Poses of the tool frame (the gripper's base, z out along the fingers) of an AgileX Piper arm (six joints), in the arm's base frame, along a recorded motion.
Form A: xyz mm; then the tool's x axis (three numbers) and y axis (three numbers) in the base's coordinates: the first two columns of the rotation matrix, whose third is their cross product.
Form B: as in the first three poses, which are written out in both.
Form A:
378, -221, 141, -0.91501, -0.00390, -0.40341, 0.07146, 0.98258, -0.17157
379, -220, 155, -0.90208, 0.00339, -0.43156, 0.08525, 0.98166, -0.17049
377, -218, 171, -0.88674, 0.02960, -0.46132, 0.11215, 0.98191, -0.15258
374, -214, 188, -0.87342, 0.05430, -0.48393, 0.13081, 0.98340, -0.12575
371, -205, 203, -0.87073, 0.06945, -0.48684, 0.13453, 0.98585, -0.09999
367, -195, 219, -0.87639, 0.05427, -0.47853, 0.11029, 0.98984, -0.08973
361, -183, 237, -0.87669, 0.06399, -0.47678, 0.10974, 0.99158, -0.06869
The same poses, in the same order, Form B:
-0.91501, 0.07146, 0.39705, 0.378; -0.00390, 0.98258, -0.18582, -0.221; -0.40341, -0.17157, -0.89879, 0.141; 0, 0, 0, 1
-0.90208, 0.08525, 0.42307, 0.379; 0.00339, 0.98166, -0.19059, -0.220; -0.43156, -0.17049, -0.88582, 0.155; 0, 0, 0, 1
-0.88674, 0.11215, 0.44846, 0.377; 0.02960, 0.98191, -0.18704, -0.218; -0.46132, -0.15258, -0.87402, 0.171; 0, 0, 0, 1
-0.87342, 0.13081, 0.46907, 0.374; 0.05430, 0.98340, -0.17314, -0.214; -0.48393, -0.12575, -0.86602, 0.188; 0, 0, 0, 1
-0.87073, 0.13453, 0.47301, 0.371; 0.06945, 0.98585, -0.15256, -0.205; -0.48684, -0.09999, -0.86775, 0.203; 0, 0, 0, 1
-0.87639, 0.11029, 0.46880, 0.367; 0.05427, 0.98984, -0.13142, -0.195; -0.47853, -0.08973, -0.87347, 0.219; 0, 0, 0, 1
-0.87669, 0.10974, 0.46837, 0.361; 0.06399, 0.99158, -0.11254, -0.183; -0.47678, -0.06869, -0.87633, 0.237; 0, 0, 0, 1

